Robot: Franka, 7 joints.
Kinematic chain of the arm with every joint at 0, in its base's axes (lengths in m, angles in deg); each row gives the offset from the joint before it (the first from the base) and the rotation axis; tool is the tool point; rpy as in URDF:
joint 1: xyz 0 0 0.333 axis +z
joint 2: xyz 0 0 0 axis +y
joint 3: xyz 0 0 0.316 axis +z
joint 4: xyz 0.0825 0 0 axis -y
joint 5: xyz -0.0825 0 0.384 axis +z
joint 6: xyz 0 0 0 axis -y
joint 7: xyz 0.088 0 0 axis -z
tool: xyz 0 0 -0.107 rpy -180 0 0
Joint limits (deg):
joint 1: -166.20..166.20
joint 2: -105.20..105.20
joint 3: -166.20..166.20
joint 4: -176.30..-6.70
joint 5: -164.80..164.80
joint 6: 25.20..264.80
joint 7: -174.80..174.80
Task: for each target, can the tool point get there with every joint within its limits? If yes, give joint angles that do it. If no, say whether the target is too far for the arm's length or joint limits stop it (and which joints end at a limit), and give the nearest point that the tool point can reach.
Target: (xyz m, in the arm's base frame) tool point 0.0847 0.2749 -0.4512
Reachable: no: joint limits stop it (at a limit: joint 2) | nearest point 0.0845 0.2743 -0.3608 | short by 0.090 m
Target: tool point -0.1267 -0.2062 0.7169
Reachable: yes | joints -94.39 -69.14 -10.82 -146.38 -113.35 128.38 -57.93
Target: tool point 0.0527 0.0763 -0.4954
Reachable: no: joint limits stop it (at a limit: joint 2) | nearest point 0.0779 0.1128 -0.3403 | short by 0.161 m
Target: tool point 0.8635 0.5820 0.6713
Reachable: no: too far | nearest point 0.6766 0.4560 0.5981 | short by 0.237 m
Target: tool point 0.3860 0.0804 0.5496
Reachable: yes | joints -57.46 -59.22 41.33 -144.81 -79.55 192.11 -61.66
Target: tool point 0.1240 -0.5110 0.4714
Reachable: yes | joints -138.05 -14.37 53.28 -126.03 76.93 116.21 134.78
